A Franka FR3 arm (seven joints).
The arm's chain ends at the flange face. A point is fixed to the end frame.
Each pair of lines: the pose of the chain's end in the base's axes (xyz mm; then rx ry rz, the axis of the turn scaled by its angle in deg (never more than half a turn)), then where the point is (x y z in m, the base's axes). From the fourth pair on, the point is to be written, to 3 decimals.
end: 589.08, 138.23, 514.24, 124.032, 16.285, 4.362
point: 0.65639 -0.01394 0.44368
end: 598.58, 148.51, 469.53, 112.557, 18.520, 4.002
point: 0.67250 -0.01155 0.42974
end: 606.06, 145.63, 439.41, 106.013, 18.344, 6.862
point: 0.68664 -0.01503 0.42039
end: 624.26, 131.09, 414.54, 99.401, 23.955, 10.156
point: 0.722 -0.021 0.411
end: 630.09, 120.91, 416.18, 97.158, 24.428, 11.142
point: 0.731 -0.029 0.419
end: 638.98, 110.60, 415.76, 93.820, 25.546, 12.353
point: 0.744 -0.036 0.428
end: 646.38, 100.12, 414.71, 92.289, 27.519, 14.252
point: 0.758 -0.041 0.430
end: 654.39, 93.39, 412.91, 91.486, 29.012, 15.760
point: 0.771 -0.044 0.429
